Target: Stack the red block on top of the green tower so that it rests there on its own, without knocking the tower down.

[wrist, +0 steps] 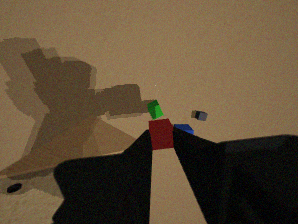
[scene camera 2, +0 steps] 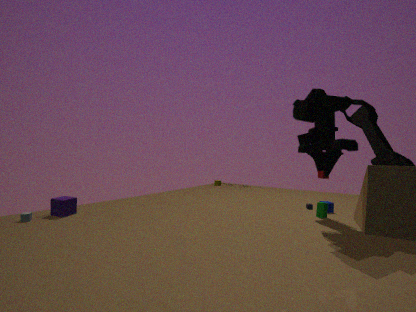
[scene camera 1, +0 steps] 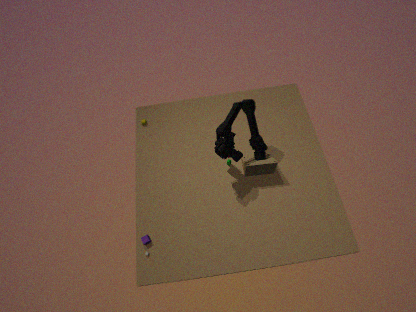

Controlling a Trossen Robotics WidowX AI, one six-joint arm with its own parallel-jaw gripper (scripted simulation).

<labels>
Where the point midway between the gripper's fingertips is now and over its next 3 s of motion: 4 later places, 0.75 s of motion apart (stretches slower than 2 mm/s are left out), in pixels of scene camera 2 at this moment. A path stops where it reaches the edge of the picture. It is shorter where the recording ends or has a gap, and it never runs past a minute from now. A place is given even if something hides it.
My gripper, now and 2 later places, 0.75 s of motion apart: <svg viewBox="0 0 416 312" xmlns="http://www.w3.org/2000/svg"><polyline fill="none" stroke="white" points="323,176 322,197 322,200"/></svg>
</labels>
